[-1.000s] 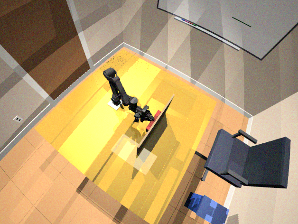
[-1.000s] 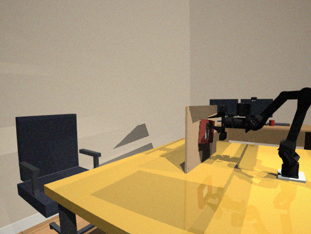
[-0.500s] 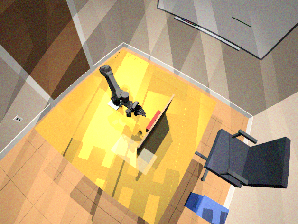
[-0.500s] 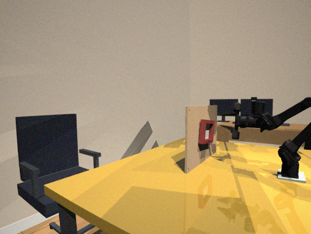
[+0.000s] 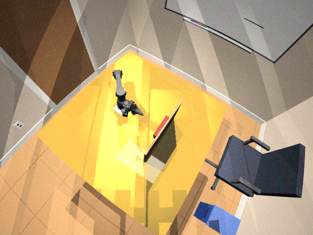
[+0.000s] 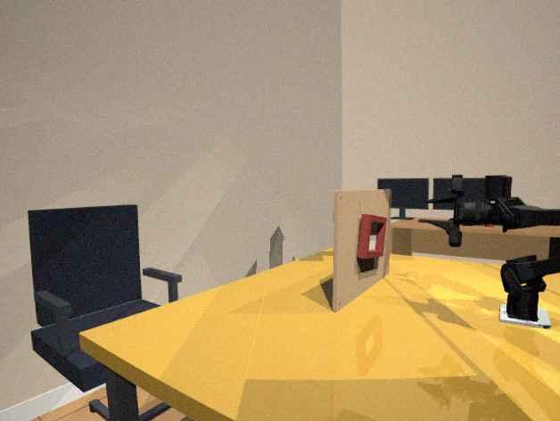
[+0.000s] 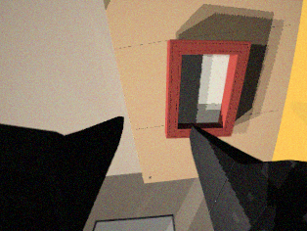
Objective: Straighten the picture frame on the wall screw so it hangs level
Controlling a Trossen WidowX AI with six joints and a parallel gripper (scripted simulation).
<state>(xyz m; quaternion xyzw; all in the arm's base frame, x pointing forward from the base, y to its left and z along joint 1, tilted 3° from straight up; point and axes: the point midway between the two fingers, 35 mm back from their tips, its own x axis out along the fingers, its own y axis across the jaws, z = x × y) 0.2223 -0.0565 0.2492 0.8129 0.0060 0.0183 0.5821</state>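
Right now my gripper tip is 160 mm short of the red picture frame, 80 mm above it and 30 mm to the right of it. Also, from my gripper tip: wooden wall panel: 170 mm ahead, 100 mm below, 10 mm to the left.
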